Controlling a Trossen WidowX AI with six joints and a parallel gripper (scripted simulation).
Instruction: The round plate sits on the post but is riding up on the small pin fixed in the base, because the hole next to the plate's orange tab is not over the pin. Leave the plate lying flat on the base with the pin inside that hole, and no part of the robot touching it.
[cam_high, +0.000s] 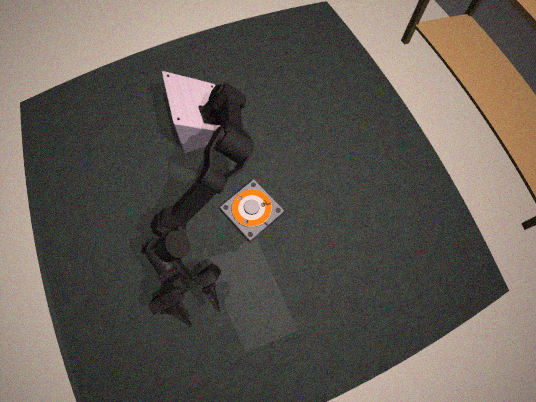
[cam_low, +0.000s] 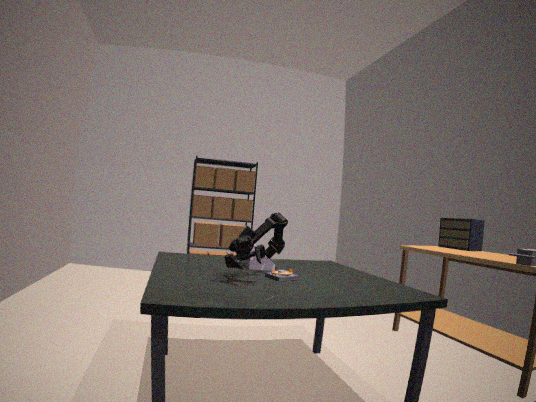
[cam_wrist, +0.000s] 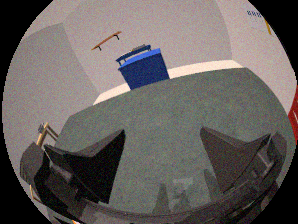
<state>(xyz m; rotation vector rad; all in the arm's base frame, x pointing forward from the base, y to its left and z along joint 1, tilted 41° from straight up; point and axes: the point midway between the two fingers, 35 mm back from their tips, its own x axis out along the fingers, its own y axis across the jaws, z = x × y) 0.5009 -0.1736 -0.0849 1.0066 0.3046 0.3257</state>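
My gripper tip is 24 cm past the square grey base, 20 cm to the right of it and 8 cm above it.
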